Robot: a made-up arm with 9 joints.
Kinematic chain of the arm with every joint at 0, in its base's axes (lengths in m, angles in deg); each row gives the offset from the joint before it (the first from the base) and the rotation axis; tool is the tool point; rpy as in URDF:
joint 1: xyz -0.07 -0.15 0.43 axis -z
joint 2: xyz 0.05 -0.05 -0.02 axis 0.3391 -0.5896 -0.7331
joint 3: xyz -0.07 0 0 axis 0.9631 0.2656 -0.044
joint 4: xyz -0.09 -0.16 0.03 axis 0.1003 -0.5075 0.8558
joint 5: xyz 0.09 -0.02 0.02 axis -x
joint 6: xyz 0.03 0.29 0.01 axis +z
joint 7: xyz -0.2 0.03 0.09 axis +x
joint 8: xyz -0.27 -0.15 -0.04 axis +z
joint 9: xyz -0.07 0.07 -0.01 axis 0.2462 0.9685 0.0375
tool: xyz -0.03 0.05 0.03 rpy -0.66 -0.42 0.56
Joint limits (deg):
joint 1: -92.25..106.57
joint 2: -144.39..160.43
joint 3: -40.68..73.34
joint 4: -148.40..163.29
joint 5: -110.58..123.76
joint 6: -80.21..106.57
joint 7: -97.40..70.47
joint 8: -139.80..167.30
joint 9: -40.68..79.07
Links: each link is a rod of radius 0.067 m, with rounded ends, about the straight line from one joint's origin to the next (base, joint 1, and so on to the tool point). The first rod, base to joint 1, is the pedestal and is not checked.
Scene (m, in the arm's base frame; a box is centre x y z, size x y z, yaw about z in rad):
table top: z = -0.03
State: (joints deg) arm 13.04 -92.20 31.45 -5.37 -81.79 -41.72 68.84 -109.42 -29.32
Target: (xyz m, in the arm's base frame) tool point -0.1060 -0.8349 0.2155
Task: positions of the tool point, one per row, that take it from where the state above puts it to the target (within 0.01 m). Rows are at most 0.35 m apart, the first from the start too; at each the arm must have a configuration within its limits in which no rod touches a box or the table.
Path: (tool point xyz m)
1: 0.5157 -0.3740 0.6158
2: 0.4206 -0.6088 0.4810
3: 0.1994 -0.7856 0.3436
4: -0.1061 -0.8349 0.2155

